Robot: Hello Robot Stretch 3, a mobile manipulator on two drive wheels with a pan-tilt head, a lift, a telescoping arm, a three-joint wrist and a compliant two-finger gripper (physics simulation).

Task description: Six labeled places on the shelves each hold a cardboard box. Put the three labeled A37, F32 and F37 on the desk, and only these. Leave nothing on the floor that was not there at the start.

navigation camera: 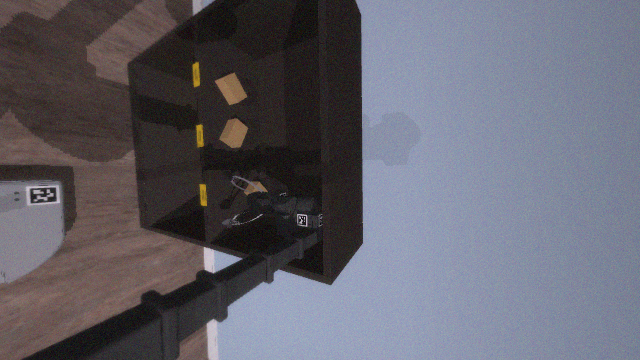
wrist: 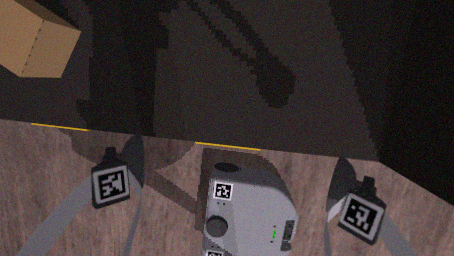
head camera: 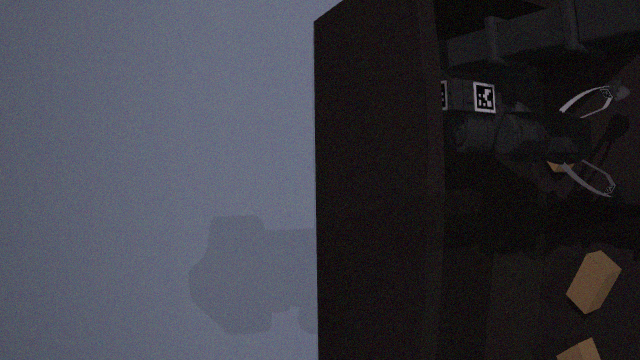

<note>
In view: my gripper (wrist: 236,164) and a dark shelf unit (head camera: 416,245).
The dark shelf unit shows as well in the navigation camera view (navigation camera: 309,67) and in the wrist view (wrist: 411,144).
</note>
